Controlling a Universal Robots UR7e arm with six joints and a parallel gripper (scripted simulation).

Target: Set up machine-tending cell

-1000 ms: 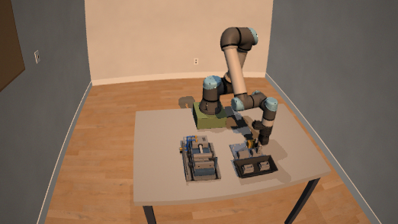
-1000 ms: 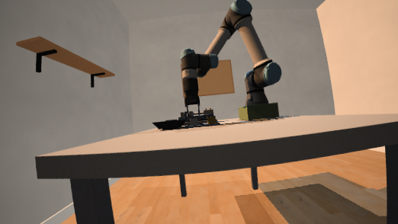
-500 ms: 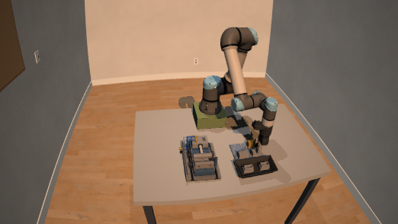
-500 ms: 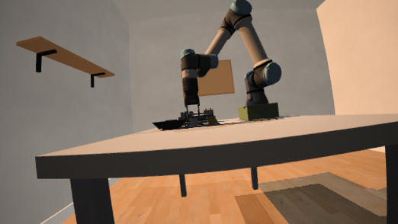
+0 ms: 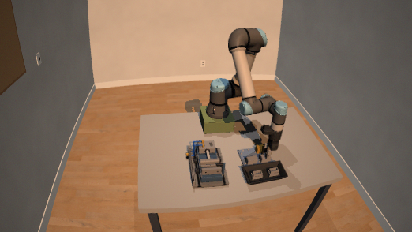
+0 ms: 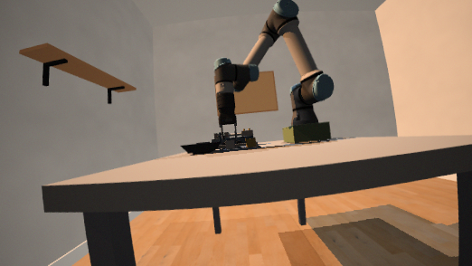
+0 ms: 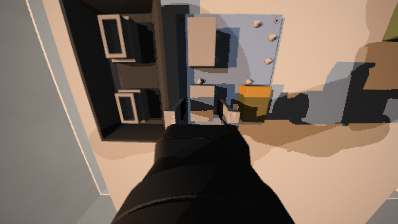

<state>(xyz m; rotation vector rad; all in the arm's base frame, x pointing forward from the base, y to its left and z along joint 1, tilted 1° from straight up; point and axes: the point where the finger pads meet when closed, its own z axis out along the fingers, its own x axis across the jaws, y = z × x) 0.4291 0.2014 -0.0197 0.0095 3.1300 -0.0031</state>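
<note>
The brass blank is 9 cm behind my hand and 4 cm below it. The rest, counted from my hand: vise: 1 cm behind, 34 cm to the right, 3 cm below.
</note>
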